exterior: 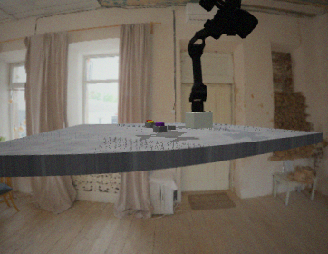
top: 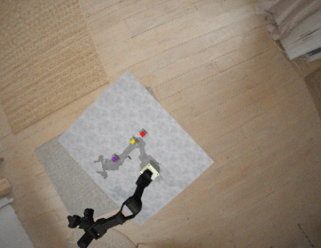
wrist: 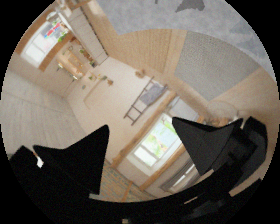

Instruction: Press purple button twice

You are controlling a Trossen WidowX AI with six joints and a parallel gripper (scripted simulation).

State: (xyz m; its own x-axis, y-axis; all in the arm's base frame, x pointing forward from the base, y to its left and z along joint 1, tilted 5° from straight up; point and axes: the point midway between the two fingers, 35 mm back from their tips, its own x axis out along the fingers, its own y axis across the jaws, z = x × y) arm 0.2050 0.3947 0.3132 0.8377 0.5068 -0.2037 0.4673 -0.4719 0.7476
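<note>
My gripper tip is now 3 cm short of the purple button, 32 cm to the left of it and 33 cm above it. The rest, counted from my gripper tip: red button: 3 cm behind, 64 cm to the right, 33 cm below; small dark block: 6 cm behind, 39 cm to the right, 35 cm below; yellow button: 1 cm behind, 54 cm to the right, 33 cm below.
</note>
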